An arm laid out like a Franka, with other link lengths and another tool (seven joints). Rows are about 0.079 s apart.
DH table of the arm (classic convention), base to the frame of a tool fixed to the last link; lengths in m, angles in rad. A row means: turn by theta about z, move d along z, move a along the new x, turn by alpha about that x. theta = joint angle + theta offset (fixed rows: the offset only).
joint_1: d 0.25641  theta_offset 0  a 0  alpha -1.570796
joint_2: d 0  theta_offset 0  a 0  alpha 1.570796
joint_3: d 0.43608  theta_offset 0  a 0.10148  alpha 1.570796
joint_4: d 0  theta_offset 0  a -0.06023  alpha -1.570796
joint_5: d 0.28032  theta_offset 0  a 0  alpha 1.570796
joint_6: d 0  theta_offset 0  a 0.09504  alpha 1.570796
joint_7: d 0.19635  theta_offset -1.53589  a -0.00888  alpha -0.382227
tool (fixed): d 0.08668  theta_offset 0  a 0  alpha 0
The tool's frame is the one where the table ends.
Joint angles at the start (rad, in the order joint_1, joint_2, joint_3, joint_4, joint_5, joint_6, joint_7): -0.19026, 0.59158, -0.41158, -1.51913, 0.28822, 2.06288, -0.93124
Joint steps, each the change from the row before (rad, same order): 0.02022, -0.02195, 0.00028, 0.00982, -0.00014, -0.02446, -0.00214; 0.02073, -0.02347, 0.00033, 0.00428, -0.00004, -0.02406, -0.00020; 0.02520, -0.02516, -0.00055, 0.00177, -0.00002, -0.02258, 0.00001; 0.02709, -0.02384, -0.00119, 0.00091, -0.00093, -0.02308, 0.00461; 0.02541, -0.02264, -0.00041, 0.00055, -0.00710, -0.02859, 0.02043
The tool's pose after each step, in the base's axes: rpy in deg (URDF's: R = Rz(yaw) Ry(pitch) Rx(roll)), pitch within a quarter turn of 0, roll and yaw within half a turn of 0; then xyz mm. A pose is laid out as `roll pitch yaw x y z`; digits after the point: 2 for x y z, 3 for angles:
155.927 -1.015 104.186 652.65 -295.96 227.58
155.381 -1.385 105.530 655.36 -278.61 242.47
154.806 -1.722 107.057 657.75 -258.83 257.69
154.406 -2.114 108.421 659.04 -238.34 271.49
154.568 -2.653 108.960 657.14 -219.35 283.20

